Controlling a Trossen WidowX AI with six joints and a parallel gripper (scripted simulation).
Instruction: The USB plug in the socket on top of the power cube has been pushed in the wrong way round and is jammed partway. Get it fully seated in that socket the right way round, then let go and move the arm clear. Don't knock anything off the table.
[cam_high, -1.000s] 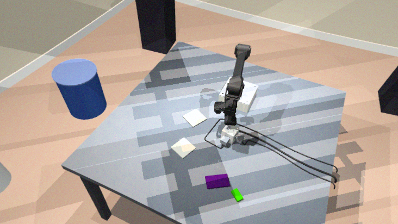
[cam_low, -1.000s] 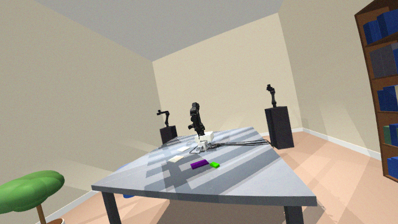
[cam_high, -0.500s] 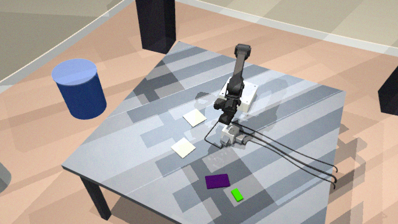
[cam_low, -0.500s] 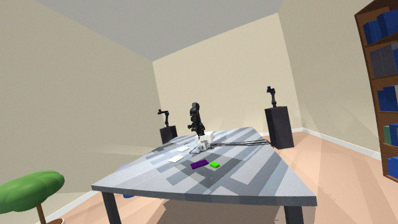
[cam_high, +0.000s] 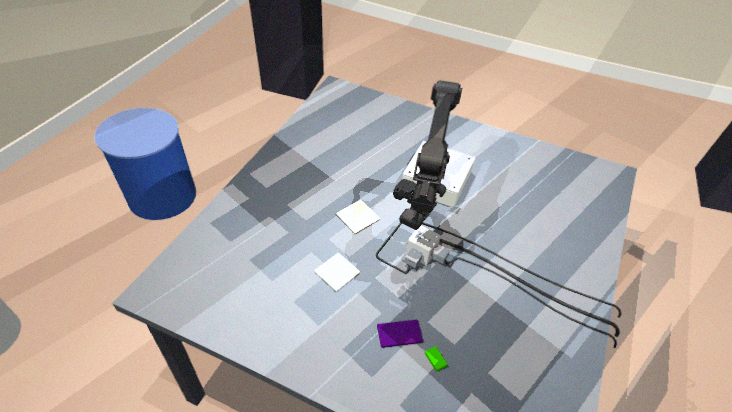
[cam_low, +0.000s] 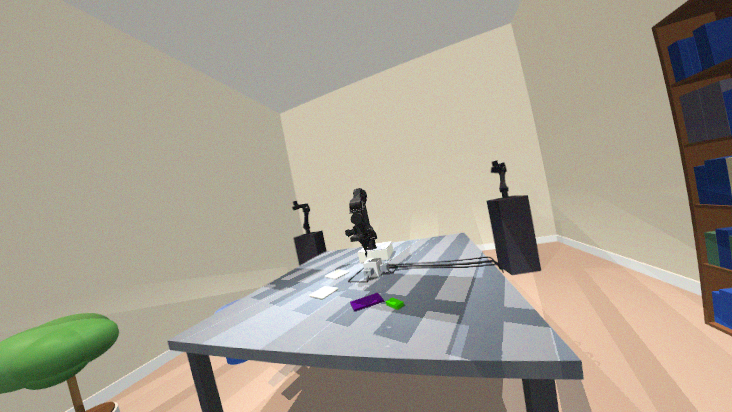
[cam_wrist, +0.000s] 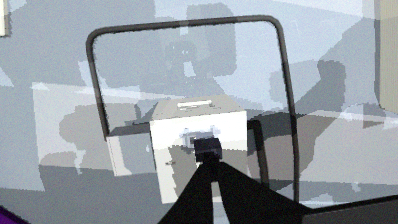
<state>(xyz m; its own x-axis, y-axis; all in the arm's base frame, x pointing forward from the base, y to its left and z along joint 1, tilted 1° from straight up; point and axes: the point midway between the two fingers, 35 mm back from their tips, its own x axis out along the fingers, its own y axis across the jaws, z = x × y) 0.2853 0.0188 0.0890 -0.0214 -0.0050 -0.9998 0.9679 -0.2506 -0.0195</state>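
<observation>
My gripper tip is 1 cm above the USB plug. Round my gripper tip: purple block: 31 cm ahead, 13 cm below, 3 cm to the left; green block: 35 cm ahead, 14 cm to the left, 13 cm below.
</observation>
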